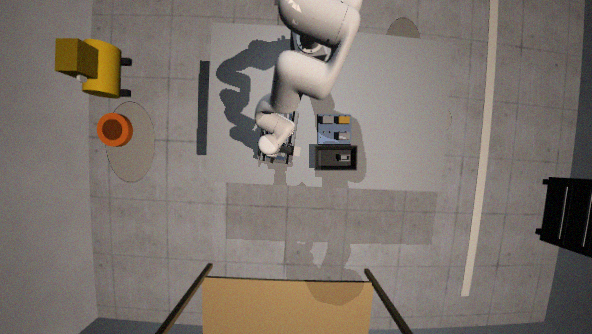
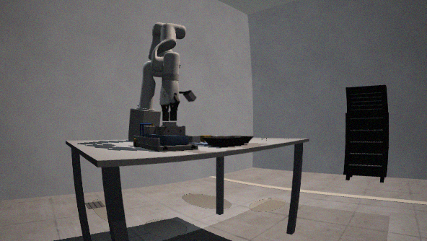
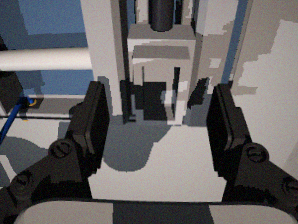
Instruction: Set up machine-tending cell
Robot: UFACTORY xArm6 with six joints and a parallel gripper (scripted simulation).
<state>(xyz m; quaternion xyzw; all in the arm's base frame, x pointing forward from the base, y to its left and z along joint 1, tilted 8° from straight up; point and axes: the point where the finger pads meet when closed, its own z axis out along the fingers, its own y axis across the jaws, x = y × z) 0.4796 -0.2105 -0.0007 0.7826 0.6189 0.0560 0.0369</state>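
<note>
My gripper is now 10 mm short of the dark work stop rod, 50 mm to the right of it and 50 mm above it. From my hand the other things lie so: brass blank (120 mm behind, 390 mm to the left, 110 mm below).
</note>
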